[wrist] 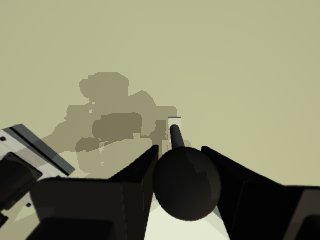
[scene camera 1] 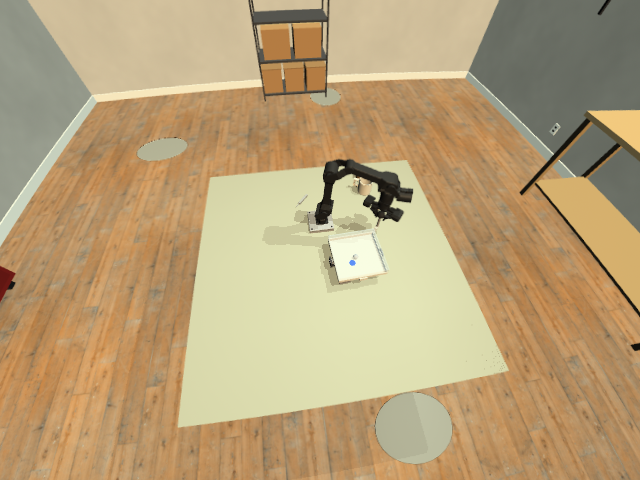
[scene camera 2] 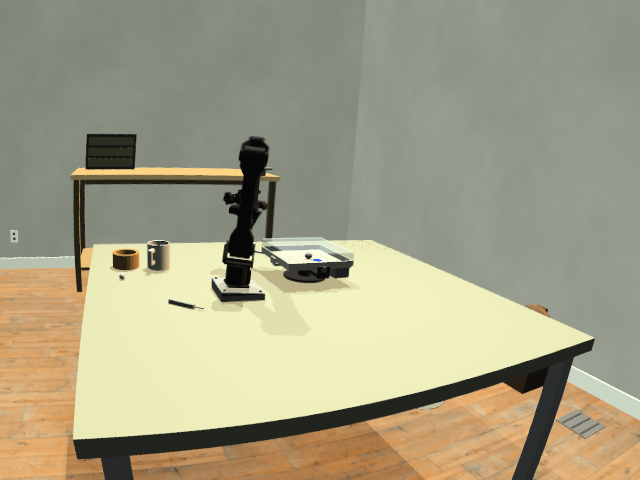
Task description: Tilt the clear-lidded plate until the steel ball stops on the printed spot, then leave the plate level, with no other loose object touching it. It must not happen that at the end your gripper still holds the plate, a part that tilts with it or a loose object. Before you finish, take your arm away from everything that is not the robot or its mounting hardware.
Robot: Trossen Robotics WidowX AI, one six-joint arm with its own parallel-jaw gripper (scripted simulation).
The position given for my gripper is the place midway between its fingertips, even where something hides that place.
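My gripper (wrist: 179, 150), seen. Clear-lidded plate (scene camera 2: 305, 253), (scene camera 1: 356, 255), seen.
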